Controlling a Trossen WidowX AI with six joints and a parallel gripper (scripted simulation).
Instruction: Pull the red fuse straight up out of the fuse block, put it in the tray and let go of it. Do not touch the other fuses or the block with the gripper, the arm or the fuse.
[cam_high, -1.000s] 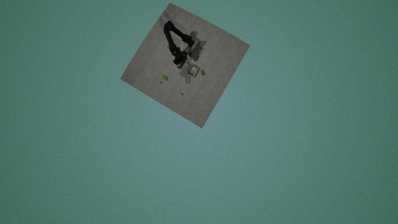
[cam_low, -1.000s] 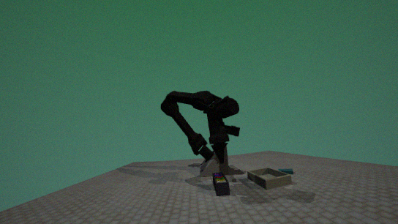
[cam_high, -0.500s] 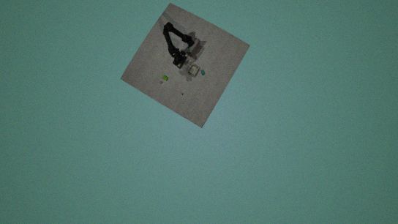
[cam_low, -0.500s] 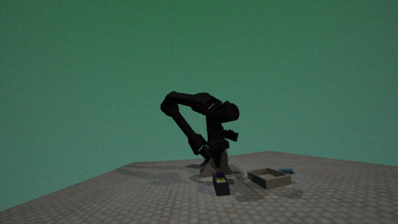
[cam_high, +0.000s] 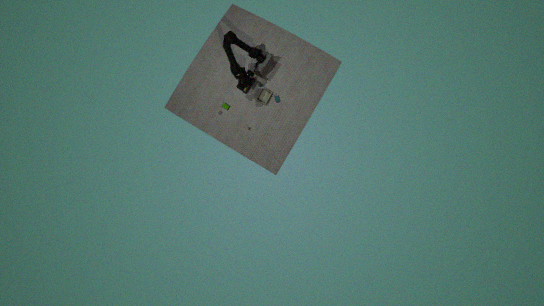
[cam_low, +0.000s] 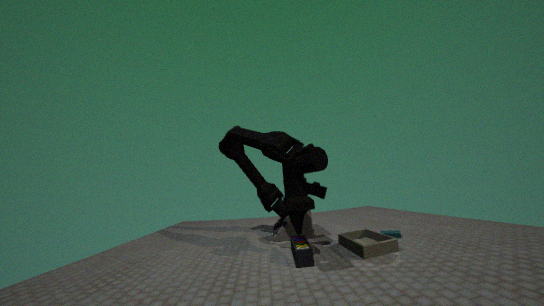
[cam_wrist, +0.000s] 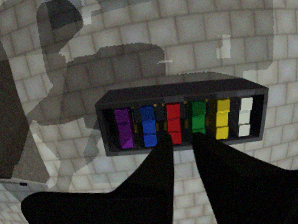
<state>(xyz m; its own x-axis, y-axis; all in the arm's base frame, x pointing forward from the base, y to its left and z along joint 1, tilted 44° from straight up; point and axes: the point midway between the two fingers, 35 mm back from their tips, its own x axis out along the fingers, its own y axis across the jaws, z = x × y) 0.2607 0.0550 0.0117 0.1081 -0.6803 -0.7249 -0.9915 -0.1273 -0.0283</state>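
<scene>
Right now the red fuse is 30 mm below my gripper tip. The rest, counted from my gripper tip: tan tray 20 mm behind, 180 mm to the left, 60 mm below; teal block 80 mm behind, 290 mm to the left, 50 mm below; green piece 280 mm ahead, 40 mm to the right, 50 mm below.
</scene>
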